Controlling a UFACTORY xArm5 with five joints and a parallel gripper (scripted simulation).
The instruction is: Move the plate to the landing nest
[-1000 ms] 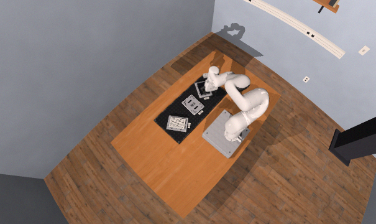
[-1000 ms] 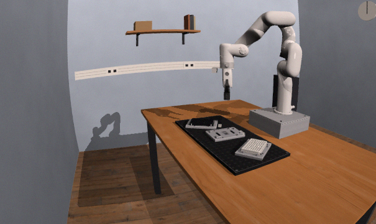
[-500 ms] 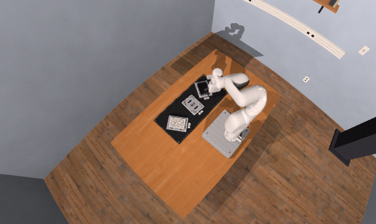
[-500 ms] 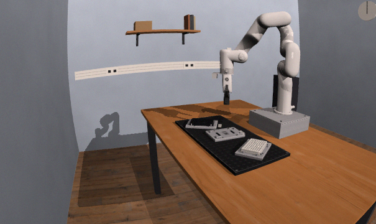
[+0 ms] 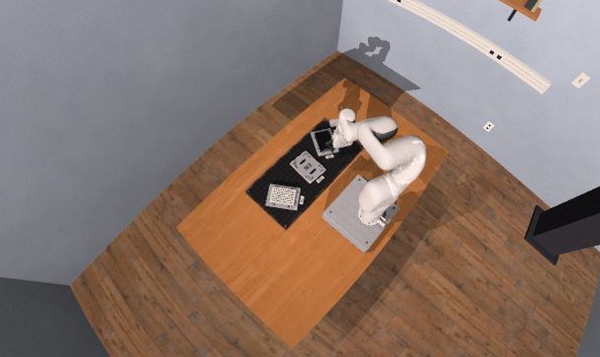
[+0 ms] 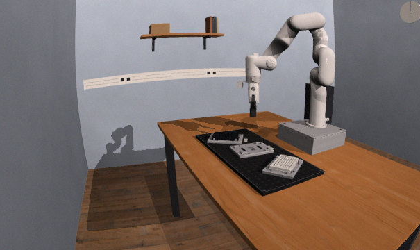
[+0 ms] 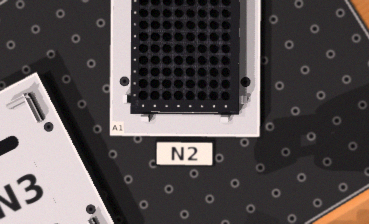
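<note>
Now: the black well plate 13 cm ahead of my hand, 4 cm to the right of it and 11 cm below it. From my hand the other things lie so: light grey nest 13 cm ahead, 4 cm to the right, 13 cm below; then white well plate 7 cm ahead, 36 cm to the left, 11 cm below; then A1 mark 9 cm ahead, 5 cm to the left, 12 cm below.
</note>
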